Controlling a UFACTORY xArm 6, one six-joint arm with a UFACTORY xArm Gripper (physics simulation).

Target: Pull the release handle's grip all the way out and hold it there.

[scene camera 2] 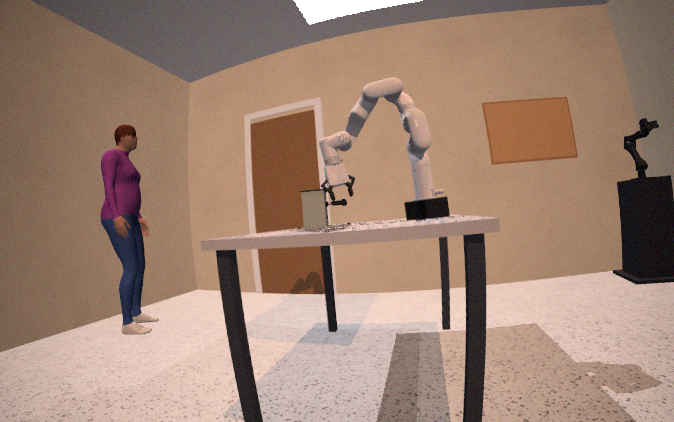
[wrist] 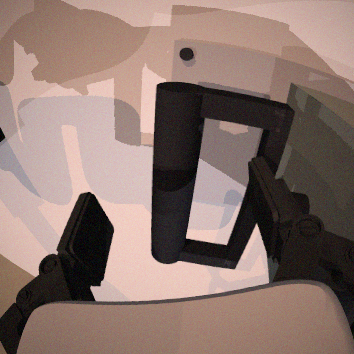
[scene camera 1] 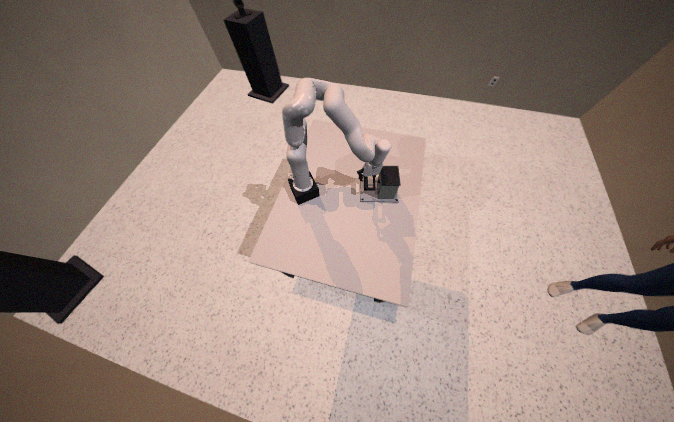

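The release handle's black round grip point(scene camera 2: 341, 202) point(wrist: 173, 135) is joined by side arms to a rectangular frame beside a grey-green housing point(scene camera 1: 388, 189) point(scene camera 2: 313, 210) point(wrist: 327, 165). The housing stands on a light base plate point(scene camera 1: 379, 201) point(wrist: 225, 62) on the table. My gripper point(scene camera 1: 369, 173) point(scene camera 2: 342, 195) point(wrist: 172, 196) is open, with its fingers a little above the grip in the second scene view. In the wrist view, the left finger is left of the grip, and the right finger is between grip and housing, overlapping the handle frame. Whether the right finger touches the frame cannot be told.
The table point(scene camera 1: 320, 260) point(scene camera 2: 400, 233) carries the arm's black base block point(scene camera 1: 307, 194) point(scene camera 2: 426, 208). The housing rises close beside the right finger. Dark pedestals point(scene camera 1: 257, 55) point(scene camera 2: 647, 225) and a standing person point(scene camera 2: 121, 185) are away from the table.
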